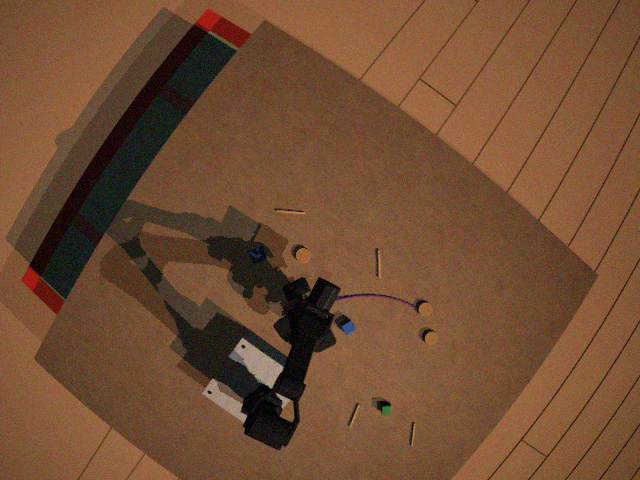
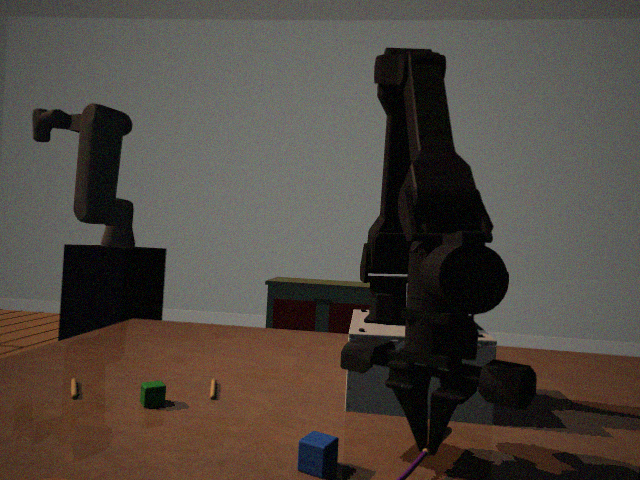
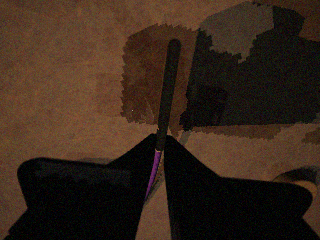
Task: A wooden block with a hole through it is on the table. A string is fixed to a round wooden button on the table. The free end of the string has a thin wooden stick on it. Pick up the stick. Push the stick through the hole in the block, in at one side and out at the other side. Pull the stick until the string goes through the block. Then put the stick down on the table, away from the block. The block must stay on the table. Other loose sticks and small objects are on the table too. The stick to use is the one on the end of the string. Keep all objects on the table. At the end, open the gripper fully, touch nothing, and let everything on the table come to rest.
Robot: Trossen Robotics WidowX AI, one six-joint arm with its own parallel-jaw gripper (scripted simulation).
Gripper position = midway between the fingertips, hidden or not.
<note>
I see my gripper [image 2: 427,452] and a thin wooden stick [image 3: 174,47].
My gripper is seen too in image 1 [image 1: 310,310] and in image 3 [image 3: 160,139].
</note>
